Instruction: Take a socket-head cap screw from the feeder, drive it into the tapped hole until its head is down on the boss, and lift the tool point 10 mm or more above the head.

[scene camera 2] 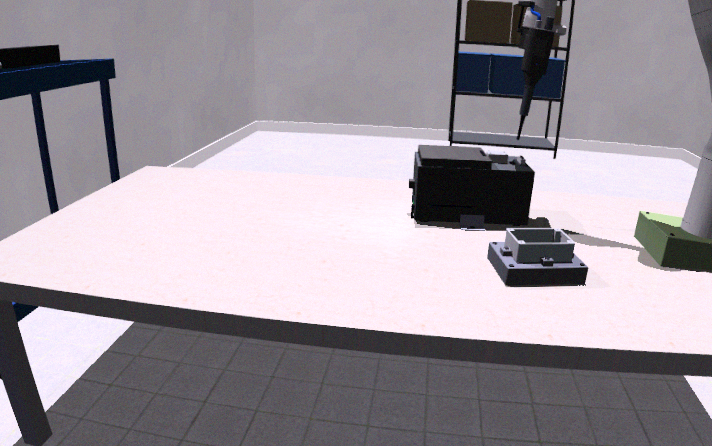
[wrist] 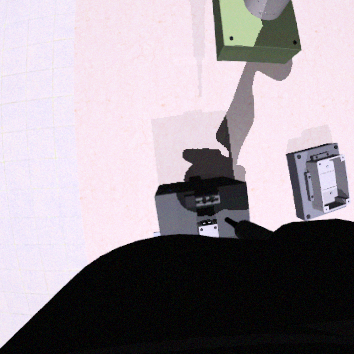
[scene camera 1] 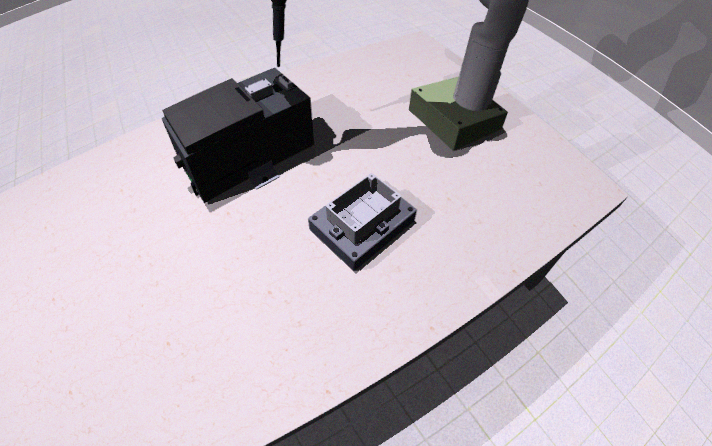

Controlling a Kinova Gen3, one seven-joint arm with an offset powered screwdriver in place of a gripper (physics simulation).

Scene:
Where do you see a black feeder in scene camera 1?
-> At 278,141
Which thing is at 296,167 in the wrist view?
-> A dark fixture plate.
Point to a black feeder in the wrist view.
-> At 173,217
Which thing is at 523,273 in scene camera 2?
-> A dark fixture plate.

